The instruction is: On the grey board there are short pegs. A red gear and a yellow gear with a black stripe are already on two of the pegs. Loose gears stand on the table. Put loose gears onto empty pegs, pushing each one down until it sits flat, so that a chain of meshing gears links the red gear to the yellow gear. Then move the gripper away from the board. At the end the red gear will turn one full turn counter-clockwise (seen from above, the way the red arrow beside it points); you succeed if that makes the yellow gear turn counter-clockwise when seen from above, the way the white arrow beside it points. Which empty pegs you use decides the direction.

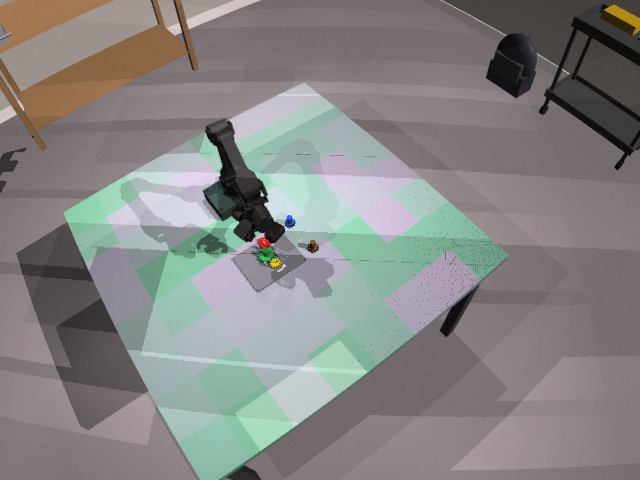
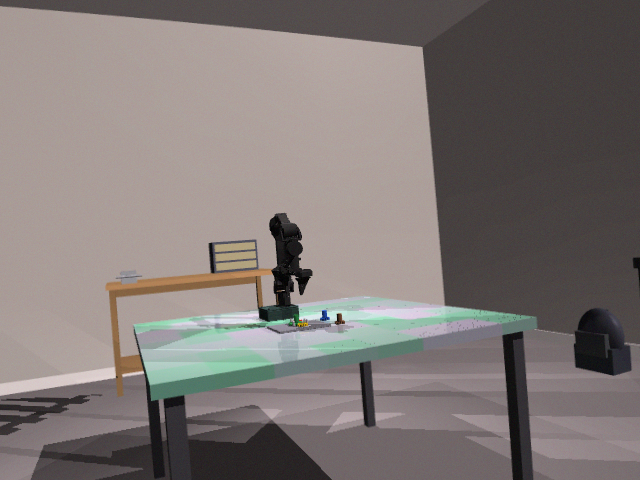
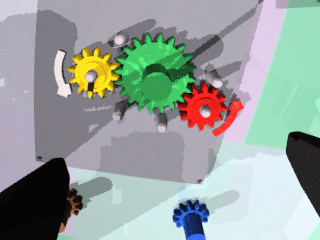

The gripper is open, holding nothing. Further things: a green gear.
The gripper is seen too in image 2 and in image 3.
